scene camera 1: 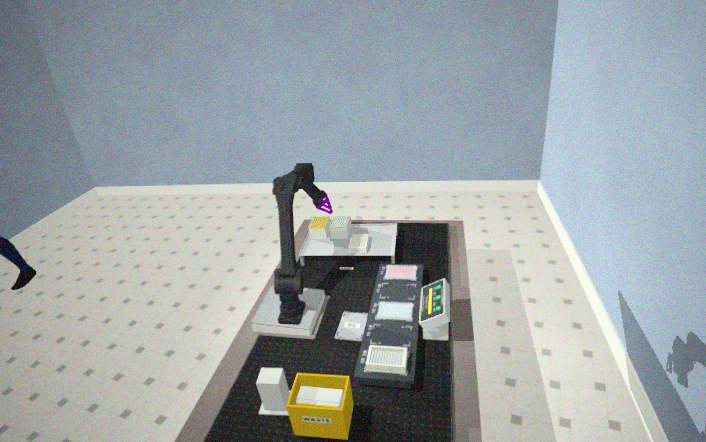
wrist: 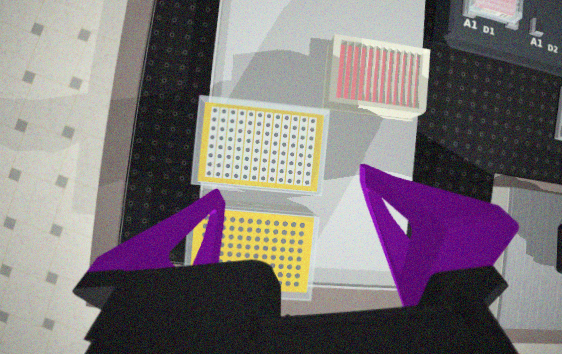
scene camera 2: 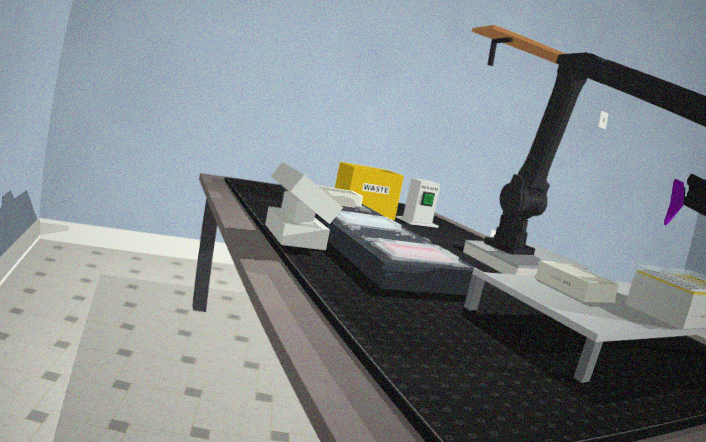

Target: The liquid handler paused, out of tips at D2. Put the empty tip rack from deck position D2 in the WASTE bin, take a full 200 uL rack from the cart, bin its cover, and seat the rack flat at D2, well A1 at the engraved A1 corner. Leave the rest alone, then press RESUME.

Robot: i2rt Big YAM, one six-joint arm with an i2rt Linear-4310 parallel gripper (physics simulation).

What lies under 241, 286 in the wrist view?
The gripper.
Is the gripper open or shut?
Open.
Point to a cream rack with red ribs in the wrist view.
366, 77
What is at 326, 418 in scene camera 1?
A yellow WASTE bin.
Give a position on a cart shelf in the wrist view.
At 349, 251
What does the gripper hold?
Nothing.
